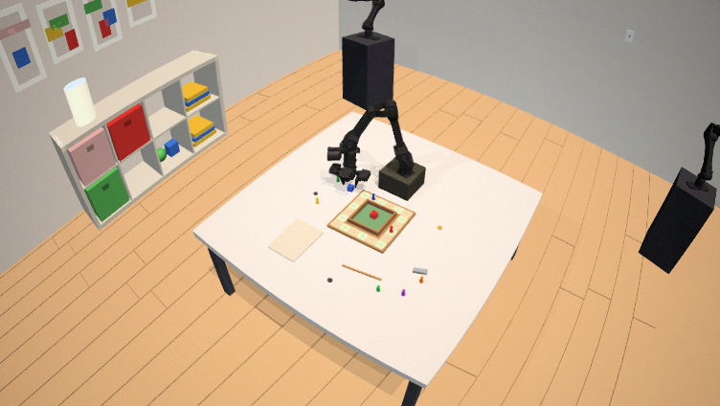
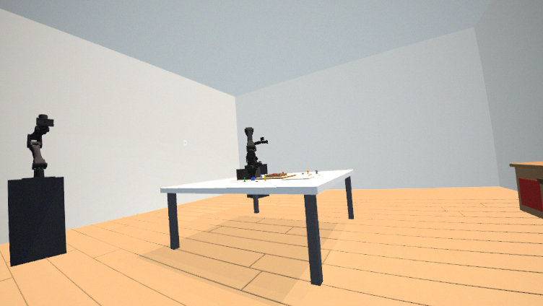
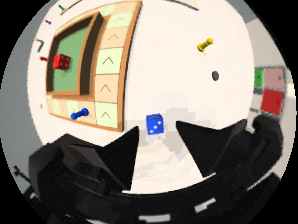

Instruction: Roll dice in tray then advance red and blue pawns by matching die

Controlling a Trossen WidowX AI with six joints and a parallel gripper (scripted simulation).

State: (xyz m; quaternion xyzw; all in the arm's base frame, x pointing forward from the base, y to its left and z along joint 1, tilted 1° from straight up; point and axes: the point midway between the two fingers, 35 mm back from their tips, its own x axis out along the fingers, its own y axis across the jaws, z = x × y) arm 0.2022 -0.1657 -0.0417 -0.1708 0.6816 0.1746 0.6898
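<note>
Right now my gripper tip is 60 mm short of the red pawn and 330 mm to the right of it. The rest, counted from my gripper tip: blue pawn 30 mm behind, 130 mm to the left; yellow pawn 170 mm ahead, 30 mm to the right, 10 mm below; cream card 390 mm ahead, 90 mm to the left, 20 mm below.
</note>
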